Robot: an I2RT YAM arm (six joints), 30 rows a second.
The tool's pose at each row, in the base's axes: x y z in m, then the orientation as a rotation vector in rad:
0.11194 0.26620 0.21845 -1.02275 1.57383 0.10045
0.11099 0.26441 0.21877 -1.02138 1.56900 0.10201
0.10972 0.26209 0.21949 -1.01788 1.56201 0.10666
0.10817 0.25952 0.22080 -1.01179 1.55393 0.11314
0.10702 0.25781 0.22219 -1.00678 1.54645 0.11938
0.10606 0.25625 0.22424 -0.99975 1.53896 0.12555
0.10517 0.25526 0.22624 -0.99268 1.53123 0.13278
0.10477 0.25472 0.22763 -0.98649 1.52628 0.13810
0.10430 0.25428 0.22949 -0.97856 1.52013 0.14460
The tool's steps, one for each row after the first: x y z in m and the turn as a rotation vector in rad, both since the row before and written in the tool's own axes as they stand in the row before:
0.00063 -0.00063 -0.00185 0.00087 -0.00503 -0.00036
0.00054 -0.00093 -0.00252 0.00082 -0.00853 0.00156
0.00013 -0.00118 -0.00305 0.00162 -0.01078 0.00353
-0.00039 -0.00095 -0.00227 0.00093 -0.00990 0.00305
-0.00103 -0.00128 -0.00221 0.00229 -0.01041 0.00416
-0.00130 -0.00095 -0.00179 0.00171 -0.01099 0.00466
-0.00097 -0.00070 -0.00097 0.00178 -0.00771 0.00429
-0.00144 -0.00080 -0.00107 0.00243 -0.00960 0.00542

